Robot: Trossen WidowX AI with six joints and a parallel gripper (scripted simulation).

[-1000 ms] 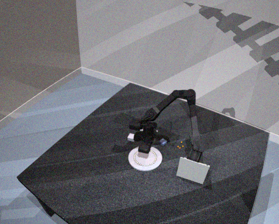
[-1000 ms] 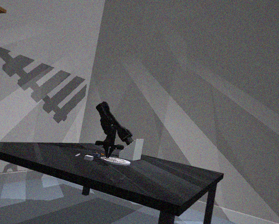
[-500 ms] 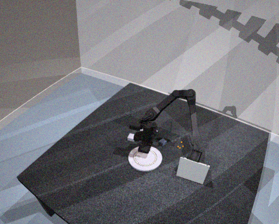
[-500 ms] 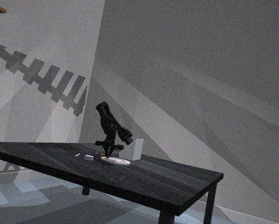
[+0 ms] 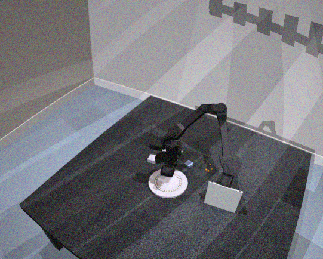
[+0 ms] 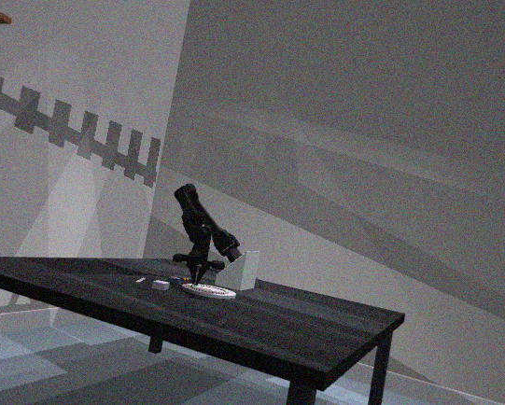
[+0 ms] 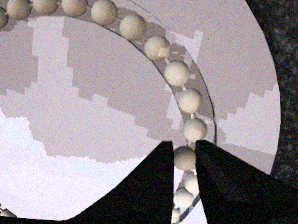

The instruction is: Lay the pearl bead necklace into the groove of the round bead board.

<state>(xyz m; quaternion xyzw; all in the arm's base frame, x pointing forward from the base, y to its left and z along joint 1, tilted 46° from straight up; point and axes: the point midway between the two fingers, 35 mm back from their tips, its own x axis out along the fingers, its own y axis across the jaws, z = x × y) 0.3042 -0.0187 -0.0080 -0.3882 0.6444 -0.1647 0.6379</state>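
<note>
My gripper tip is 2 cm past the round white bead board, 5 cm to the right of it and 1 cm above it. Also, from my gripper tip: small white block: 15 cm ahead, 4 cm to the right, 1 cm below; then small blue cube: 4 cm behind, 12 cm to the right, 1 cm below; then thin white stick: 10 cm ahead, 17 cm to the right, 2 cm below.
</note>
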